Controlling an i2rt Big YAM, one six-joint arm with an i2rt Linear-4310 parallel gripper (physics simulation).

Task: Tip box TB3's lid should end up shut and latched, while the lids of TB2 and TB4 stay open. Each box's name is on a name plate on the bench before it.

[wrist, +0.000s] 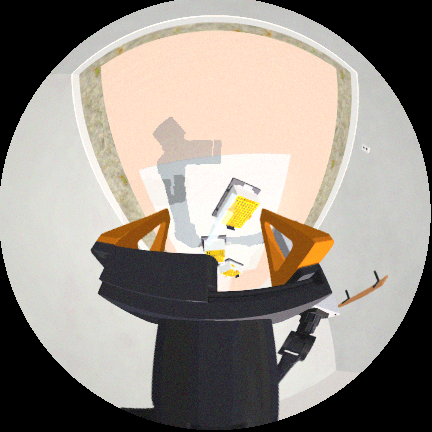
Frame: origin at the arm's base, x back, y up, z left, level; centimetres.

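Seen in the pictures: gripper, fingertip midpoint: (pixel 214 213); arm's base at its link origin: (pixel 312 312).
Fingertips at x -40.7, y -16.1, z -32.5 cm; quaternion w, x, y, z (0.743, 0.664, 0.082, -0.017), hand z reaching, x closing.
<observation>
Offsets run from my fingertips to a thing's top centre. Level surfaces: height alone.
Three tip boxes with yellow tips stand on the white mat @(dy -24.2 cm) (pixel 270 167). The largest box @(dx +11.3, dy -16.7, dz +16.1 cm) (pixel 241 211) is turned at an angle, with a pale, see-through lid along its left side that looks raised. A smaller box @(dx +7.8, dy -16.7, dz +41.6 cm) (pixel 215 255) and another box @(dx +20.5, dy -16.7, dz +62.3 cm) (pixel 230 272) are nearer the gripper body; their tips show, and dark-edged parts stand behind them. Their lid angles are hard to tell. The name plates cannot be read, so I cannot tell which box is TB3. My gripper (pixel 214 213) is open and empty, its orange fingers wide apart, high above the boxes.
The mat lies on a peach bench top @(dy -24.4 cm) (pixel 220 90) with a speckled border around it. Shadows of the arm fall across the mat and bench. Black arm parts (pixel 299 346) show at lower right, near a brown strip with dark pegs (pixel 364 292).
</observation>
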